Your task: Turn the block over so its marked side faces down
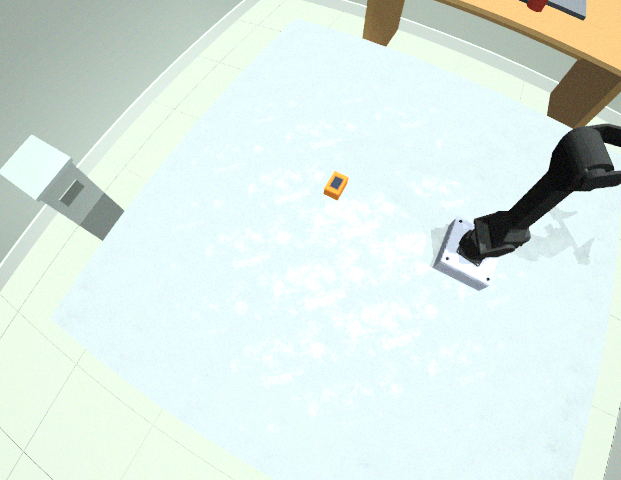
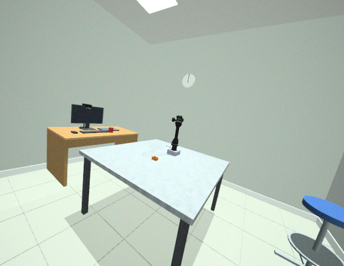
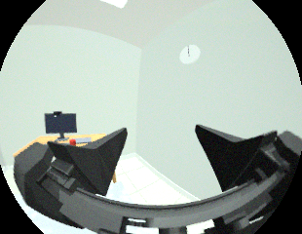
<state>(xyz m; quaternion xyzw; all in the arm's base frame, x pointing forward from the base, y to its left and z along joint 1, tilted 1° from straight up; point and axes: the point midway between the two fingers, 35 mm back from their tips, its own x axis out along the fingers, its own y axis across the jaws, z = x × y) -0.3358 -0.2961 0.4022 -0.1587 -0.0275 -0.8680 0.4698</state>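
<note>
Now: the orange block 720 mm ahead of my gripper tip, 370 mm to the left of it and 440 mm below it.
</note>
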